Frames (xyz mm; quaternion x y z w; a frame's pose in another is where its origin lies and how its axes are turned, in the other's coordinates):
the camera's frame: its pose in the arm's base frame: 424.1 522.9 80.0 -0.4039 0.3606 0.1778 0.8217
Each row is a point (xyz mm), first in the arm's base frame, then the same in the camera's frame.
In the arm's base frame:
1: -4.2 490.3 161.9
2: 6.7 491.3 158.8
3: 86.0 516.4 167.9
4: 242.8 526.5 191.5
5: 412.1 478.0 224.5
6: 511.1 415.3 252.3
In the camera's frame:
1: -350.2 186.2 -184.2
2: -340.5 182.1 -179.8
3: -293.5 146.2 -120.6
4: -204.8 48.3 -32.4
5: -114.6 -97.8 18.8
6: -68.1 -208.7 25.1

